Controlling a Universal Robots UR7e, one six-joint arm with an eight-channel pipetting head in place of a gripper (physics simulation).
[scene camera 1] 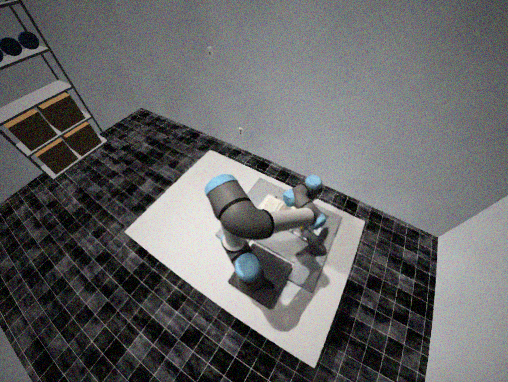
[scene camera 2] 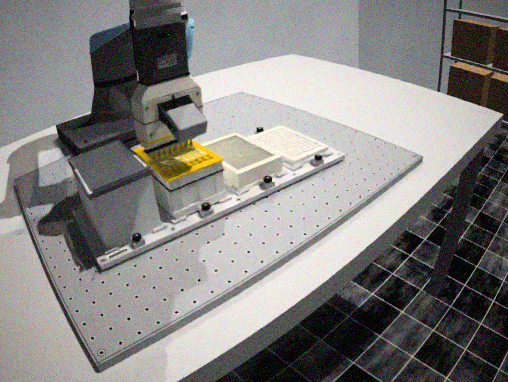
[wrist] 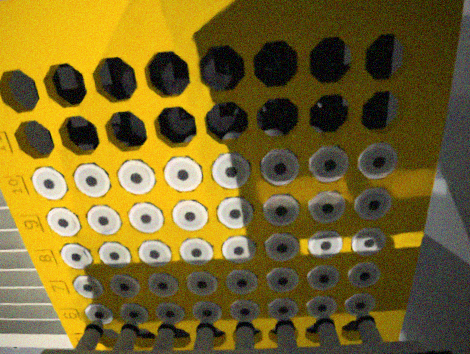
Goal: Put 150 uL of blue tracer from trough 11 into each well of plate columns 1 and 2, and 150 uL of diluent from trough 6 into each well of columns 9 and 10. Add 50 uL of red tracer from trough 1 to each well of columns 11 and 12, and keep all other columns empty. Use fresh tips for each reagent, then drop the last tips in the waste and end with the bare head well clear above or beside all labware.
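Observation:
The pipetting head's eight nozzles (scene camera 2: 172,148) (wrist: 227,329) are bare, with no tips visible on them. They hang very low over the yellow tip rack (scene camera 2: 192,192) (wrist: 75,30), near columns 5 and 6; contact cannot be made out. In the wrist view, columns 6 to 10 hold white tips and columns 11 and 12 are empty holes. Column 5 is partly hidden behind the nozzles and shows dark holes. The cream trough reservoir (scene camera 2: 255,172) (wrist: 30,341) stands beside the rack; its liquids cannot be made out. The white well plate (scene camera 2: 300,160) stands beyond it, its well contents too small to tell.
The grey waste bin (scene camera 2: 122,212) stands on the rack's other side, its top in shadow. A rail (scene camera 2: 235,198) with black knobs runs along the labware's front on the perforated board (scene camera 2: 270,240). The arm (scene camera 1: 245,215) reaches over the white table (scene camera 1: 175,200).

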